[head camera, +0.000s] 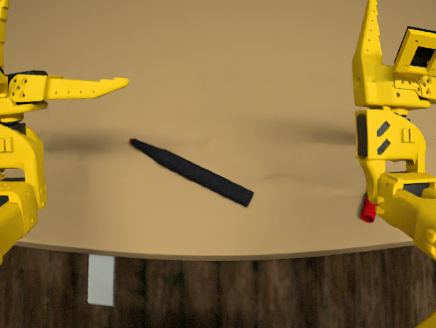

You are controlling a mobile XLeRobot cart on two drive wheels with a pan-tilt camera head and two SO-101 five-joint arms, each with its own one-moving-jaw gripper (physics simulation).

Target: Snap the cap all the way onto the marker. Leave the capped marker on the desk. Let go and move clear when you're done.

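Observation:
The black marker lies diagonally on the desk in the middle of the head view, its small red tip at the upper left and its blunt end at the lower right. The red cap lies apart from it at the right, near the front edge, partly hidden by the right arm. My left gripper is wide open and empty, above and to the left of the marker's tip. My right gripper is open at the upper right, beyond the cap; its moving jaw runs out of the picture.
The desk's curved front edge crosses the lower part of the view. Beyond it is a dark wooden floor with a pale strip at the lower left. My two arms stand at the left and right sides.

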